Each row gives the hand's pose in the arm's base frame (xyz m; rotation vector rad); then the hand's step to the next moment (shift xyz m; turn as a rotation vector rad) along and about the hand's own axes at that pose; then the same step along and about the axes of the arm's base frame.
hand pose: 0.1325 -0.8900 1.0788 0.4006 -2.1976 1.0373
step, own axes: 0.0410 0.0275 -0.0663 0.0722 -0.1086 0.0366
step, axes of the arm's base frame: -0.0153 0.0689 0.0431 -0.0121 -0.0970 0.0938
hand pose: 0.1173 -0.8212 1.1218 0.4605 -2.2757 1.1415
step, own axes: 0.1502 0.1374 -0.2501 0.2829 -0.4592 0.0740
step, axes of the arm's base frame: -0.1112 0.2742 0.1282 -0.0078 -0.3432 0.4225
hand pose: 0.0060 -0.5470 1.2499 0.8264 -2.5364 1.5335
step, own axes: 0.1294 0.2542 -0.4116 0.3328 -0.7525 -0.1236
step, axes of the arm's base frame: -0.3193 0.3833 0.0437 0.0464 -0.3035 0.7733
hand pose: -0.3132 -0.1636 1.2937 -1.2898 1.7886 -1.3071
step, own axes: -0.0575 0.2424 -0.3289 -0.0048 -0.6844 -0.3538
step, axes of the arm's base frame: -0.3479 0.1915 -0.1120 -0.0491 0.0994 0.7624
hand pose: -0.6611 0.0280 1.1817 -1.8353 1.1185 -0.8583
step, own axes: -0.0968 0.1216 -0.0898 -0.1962 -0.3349 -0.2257
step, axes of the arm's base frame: -0.1577 0.0285 -0.0808 -0.1419 0.2113 0.3699
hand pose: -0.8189 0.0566 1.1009 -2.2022 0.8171 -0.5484
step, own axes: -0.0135 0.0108 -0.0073 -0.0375 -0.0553 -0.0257
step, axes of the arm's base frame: -0.0181 0.0000 -0.0051 -0.0202 0.0439 0.0528
